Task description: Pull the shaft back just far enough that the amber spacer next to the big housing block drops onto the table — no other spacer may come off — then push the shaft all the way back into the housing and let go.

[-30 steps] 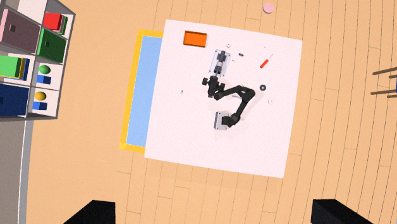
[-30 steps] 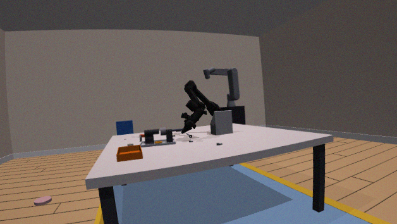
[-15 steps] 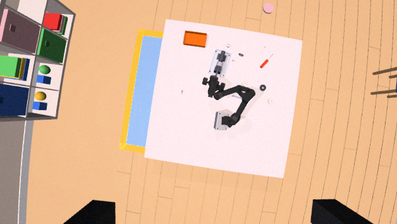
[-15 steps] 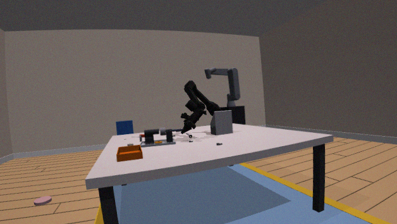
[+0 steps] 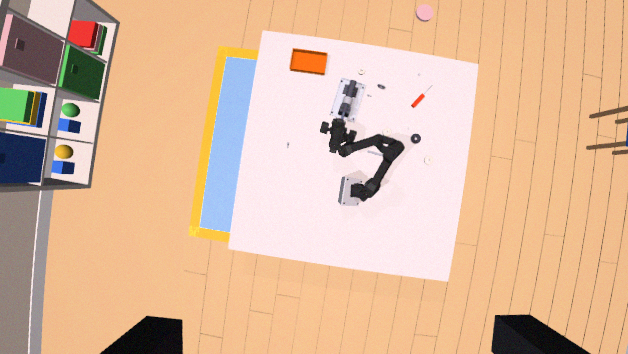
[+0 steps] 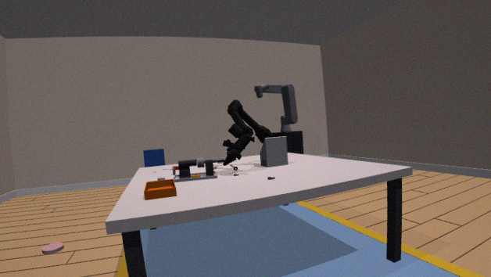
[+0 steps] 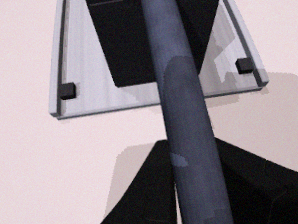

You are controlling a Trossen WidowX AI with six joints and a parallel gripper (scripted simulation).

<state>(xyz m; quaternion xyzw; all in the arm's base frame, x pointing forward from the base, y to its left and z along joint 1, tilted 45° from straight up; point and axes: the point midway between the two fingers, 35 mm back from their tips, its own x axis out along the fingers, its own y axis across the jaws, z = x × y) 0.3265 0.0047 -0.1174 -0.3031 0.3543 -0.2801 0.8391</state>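
My gripper tip is 50 mm short of the grey-blue shaft, 10 mm to the left of it and 30 mm below it. Also, from my gripper tip: amber spacer: 150 mm ahead, 40 mm to the right, 40 mm below; then orange tray: 360 mm ahead, 190 mm to the left, 40 mm below.
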